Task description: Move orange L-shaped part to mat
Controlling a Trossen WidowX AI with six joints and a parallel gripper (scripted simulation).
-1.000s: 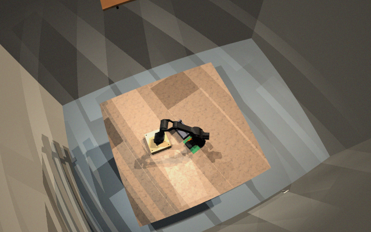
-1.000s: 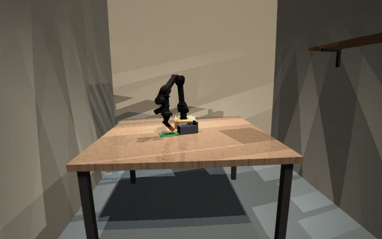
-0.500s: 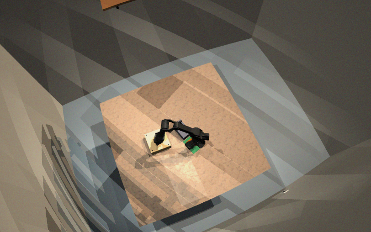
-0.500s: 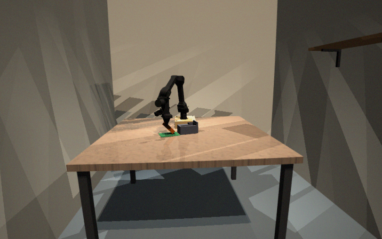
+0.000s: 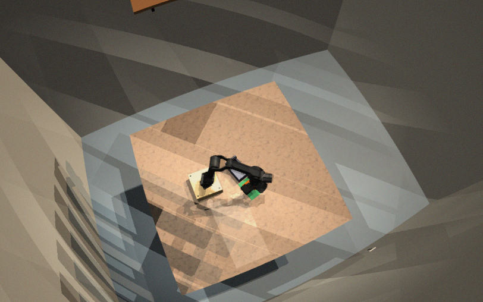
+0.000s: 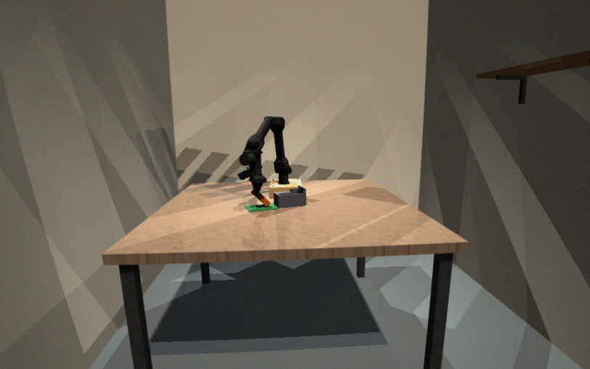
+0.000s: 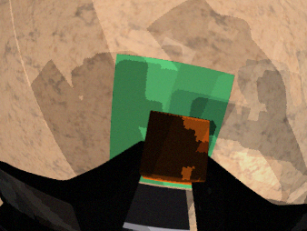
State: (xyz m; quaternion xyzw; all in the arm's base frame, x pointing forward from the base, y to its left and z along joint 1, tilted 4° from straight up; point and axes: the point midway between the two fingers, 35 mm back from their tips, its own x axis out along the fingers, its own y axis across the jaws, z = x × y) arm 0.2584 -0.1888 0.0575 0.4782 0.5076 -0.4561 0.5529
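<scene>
Now: gripper tip 3 cm to the right of the orange L-shaped part, 3 cm above it and 2 cm past it. From my gripper tip the other things lie so: green mat (9 cm below, 2 cm to the left).
</scene>
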